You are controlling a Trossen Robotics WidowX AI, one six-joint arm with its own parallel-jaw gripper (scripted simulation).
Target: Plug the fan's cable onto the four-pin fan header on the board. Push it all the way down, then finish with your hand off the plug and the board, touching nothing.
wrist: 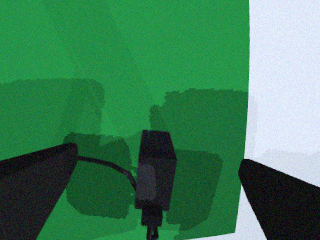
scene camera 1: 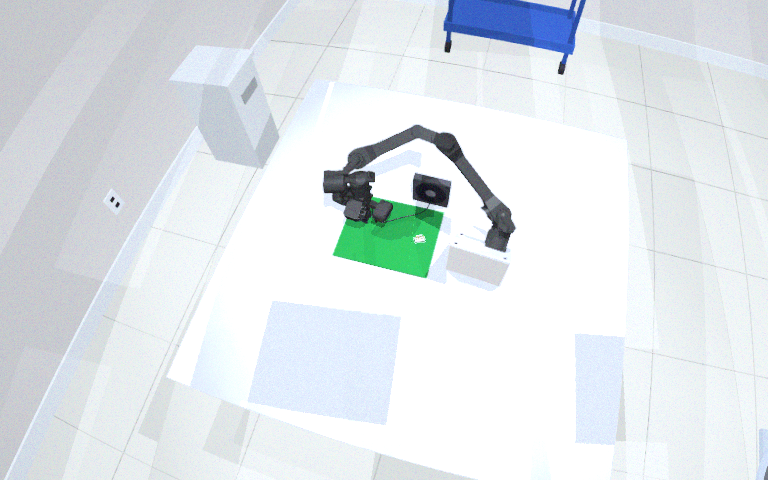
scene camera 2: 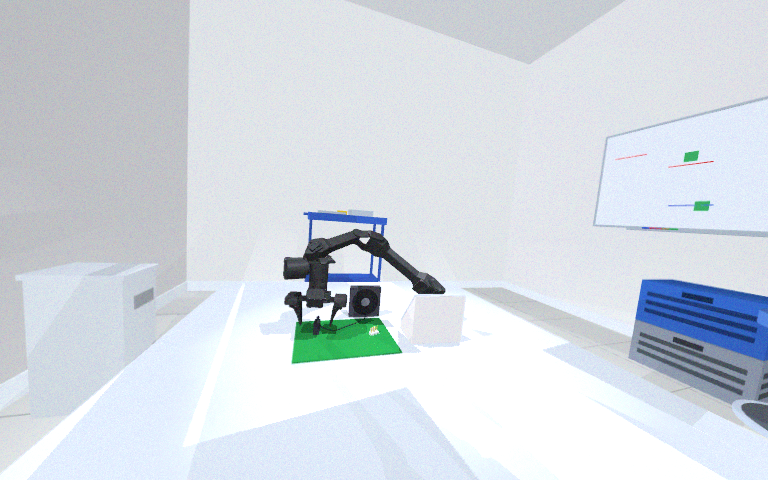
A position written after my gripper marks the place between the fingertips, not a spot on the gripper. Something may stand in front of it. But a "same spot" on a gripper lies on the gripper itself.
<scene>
my gripper: wrist; scene camera 1 364, 216; scene camera 2
same spot on my gripper: (wrist: 40, 177) = (scene camera 2: 330, 318)
same spot on black fan: (scene camera 2: 363, 299) = (scene camera 1: 427, 190)
</scene>
